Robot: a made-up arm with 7 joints.
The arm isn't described. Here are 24 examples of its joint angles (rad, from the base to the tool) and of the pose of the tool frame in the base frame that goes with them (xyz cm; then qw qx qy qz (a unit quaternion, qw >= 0)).
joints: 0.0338 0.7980 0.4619 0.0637 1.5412 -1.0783 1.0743
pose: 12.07 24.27 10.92 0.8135 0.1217 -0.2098 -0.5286
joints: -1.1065 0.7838 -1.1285 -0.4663 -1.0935 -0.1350 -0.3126
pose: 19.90 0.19 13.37 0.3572 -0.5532 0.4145 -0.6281
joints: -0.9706 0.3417 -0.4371 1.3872 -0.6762 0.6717 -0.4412
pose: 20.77 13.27 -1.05 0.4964 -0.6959 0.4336 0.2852
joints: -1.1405 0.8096 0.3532 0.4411 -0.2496 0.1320 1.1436
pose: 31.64 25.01 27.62 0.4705 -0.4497 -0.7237 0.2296
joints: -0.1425 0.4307 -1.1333 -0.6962 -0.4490 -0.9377 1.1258
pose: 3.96 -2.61 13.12 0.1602 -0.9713 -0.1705 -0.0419
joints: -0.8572 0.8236 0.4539 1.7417 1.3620 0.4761 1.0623
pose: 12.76 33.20 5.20 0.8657 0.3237 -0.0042 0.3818
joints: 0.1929 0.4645 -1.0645 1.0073 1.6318 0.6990 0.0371
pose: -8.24 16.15 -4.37 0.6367 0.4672 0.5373 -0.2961
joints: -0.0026 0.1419 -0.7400 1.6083 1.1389 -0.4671 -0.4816
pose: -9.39 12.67 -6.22 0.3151 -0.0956 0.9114 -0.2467
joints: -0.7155 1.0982 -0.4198 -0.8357 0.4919 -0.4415 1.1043
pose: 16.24 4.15 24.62 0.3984 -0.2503 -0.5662 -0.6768
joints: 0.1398 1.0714 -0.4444 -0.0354 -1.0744 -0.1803 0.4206
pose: 5.84 19.30 3.48 0.7180 -0.6685 0.0437 0.1888
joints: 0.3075 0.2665 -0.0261 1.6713 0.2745 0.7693 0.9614
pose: -27.88 16.34 4.37 0.5134 0.3238 0.5795 0.5439
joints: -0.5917 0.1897 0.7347 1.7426 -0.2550 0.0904 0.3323
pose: 6.96 7.42 -9.12 0.3841 -0.6177 0.1163 0.6763
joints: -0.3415 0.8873 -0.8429 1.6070 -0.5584 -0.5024 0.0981
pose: 0.97 32.61 4.94 0.9086 -0.2205 0.1934 0.2973
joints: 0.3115 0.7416 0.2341 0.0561 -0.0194 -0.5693 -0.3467
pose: 3.15 25.75 7.94 0.8805 -0.3975 0.1355 -0.2199
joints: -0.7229 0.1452 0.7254 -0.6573 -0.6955 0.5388 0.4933
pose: 22.83 14.58 21.30 0.3962 -0.7862 -0.4658 -0.0889
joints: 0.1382 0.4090 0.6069 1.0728 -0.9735 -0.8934 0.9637
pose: -7.53 26.45 -1.76 0.3549 -0.1754 -0.6758 0.6218
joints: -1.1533 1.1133 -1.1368 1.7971 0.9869 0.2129 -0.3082
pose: 16.13 33.77 22.89 0.6516 0.3730 0.4694 0.4648
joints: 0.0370 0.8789 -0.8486 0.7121 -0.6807 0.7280 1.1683
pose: -8.55 27.11 -3.40 0.8196 0.1485 0.2342 0.5014
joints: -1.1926 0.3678 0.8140 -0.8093 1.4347 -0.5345 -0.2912
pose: 13.37 16.28 30.76 0.7297 0.2996 -0.6146 0.0045
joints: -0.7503 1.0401 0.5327 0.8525 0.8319 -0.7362 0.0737
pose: 18.52 32.38 20.88 0.9728 -0.0070 -0.2016 -0.1137
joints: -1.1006 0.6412 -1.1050 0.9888 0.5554 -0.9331 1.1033
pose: 28.85 10.29 6.23 0.7741 -0.2017 -0.2040 -0.5644
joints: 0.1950 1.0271 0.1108 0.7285 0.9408 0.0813 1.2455
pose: 3.23 37.62 9.80 0.9109 0.3948 -0.1197 0.0015
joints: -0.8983 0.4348 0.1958 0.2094 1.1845 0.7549 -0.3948
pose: 26.01 18.24 18.37 0.9565 -0.1858 -0.0585 0.2170
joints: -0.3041 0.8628 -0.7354 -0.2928 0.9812 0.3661 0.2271
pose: 16.21 11.48 7.28 0.9335 0.0764 -0.0076 -0.3504
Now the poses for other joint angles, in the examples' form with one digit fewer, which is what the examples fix.
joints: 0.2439 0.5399 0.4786 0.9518 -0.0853 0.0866 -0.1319
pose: -11.4 26.6 0.1 0.671 -0.471 0.156 0.551
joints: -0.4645 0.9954 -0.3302 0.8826 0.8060 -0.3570 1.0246
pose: 17.8 30.2 6.9 0.962 0.131 -0.178 -0.159
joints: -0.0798 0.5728 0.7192 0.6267 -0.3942 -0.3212 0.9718
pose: 6.8 31.9 3.1 0.554 -0.298 -0.605 0.489
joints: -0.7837 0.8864 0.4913 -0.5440 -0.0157 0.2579 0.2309
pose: 19.4 19.7 32.3 0.717 -0.265 -0.585 -0.270
